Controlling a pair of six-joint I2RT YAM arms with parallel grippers.
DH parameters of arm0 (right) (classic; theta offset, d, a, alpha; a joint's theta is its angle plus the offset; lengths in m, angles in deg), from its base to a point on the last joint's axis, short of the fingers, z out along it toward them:
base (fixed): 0 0 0 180
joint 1: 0 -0.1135 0.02 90
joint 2: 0 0 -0.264 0
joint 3: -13.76 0 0.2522 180
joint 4: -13.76 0 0.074 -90
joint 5: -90 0 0 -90
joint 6: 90 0.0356 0 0
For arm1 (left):
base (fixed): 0 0 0 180
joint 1: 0 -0.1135 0.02 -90
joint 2: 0 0 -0.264 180
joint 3: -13.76 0 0.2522 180
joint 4: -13.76 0 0.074 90
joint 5: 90 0 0 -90
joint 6: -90 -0.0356 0 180
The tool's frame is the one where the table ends.
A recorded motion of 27 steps. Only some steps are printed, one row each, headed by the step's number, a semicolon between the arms.
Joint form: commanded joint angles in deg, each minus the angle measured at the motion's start. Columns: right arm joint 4, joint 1, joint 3, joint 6, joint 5, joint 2; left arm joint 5, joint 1, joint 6, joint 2, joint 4, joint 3.
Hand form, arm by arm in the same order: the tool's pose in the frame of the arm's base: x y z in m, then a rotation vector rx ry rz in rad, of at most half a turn. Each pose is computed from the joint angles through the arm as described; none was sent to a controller.
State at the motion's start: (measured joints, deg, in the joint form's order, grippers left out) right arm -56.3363 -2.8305 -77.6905 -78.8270 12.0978 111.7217; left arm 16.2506 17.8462 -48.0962 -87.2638 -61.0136 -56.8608
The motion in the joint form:
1: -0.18 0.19 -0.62 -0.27 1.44 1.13; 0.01 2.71 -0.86 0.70 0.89 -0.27
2: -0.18 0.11 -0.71 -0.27 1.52 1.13; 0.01 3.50 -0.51 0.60 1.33 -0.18
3: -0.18 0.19 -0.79 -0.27 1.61 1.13; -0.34 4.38 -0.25 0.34 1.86 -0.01
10: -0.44 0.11 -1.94 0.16 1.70 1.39; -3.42 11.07 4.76 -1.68 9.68 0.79
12: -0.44 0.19 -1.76 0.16 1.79 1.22; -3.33 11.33 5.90 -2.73 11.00 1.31
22: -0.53 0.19 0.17 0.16 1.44 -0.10; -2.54 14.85 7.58 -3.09 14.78 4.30
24: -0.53 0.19 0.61 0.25 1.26 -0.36; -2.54 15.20 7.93 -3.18 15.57 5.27
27: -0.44 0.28 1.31 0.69 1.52 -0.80; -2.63 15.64 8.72 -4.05 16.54 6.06
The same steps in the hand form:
1: 0.3555 0.0247 0.1587 -1.9575 2.2673 0.2964; 0.2286 -0.0964 0.2007 1.7323 2.4935 -0.4176
2: 0.3558 0.0253 0.1591 -1.9580 2.2643 0.2965; 0.2279 -0.0998 0.1999 1.7418 2.4851 -0.4170
3: 0.3561 0.0249 0.1594 -1.9551 2.2638 0.2968; 0.2272 -0.1034 0.1981 1.7575 2.4784 -0.4088
10: 0.3597 0.0256 0.1626 -1.9445 2.2624 0.2887; 0.2276 -0.1348 0.1867 1.7809 2.4109 -0.3153
12: 0.3590 0.0251 0.1629 -1.9422 2.2630 0.2904; 0.2287 -0.1368 0.1802 1.7654 2.4298 -0.3214
22: 0.3512 0.0245 0.1627 -1.9489 2.2741 0.2956; 0.2170 -0.1493 0.1668 1.8051 2.3984 -0.3494
24: 0.3494 0.0243 0.1623 -1.9497 2.2795 0.2954; 0.2144 -0.1495 0.1625 1.8079 2.4036 -0.3516
27: 0.3469 0.0238 0.1620 -1.9382 2.2883 0.3041; 0.2128 -0.1509 0.1557 1.8073 2.4220 -0.3536

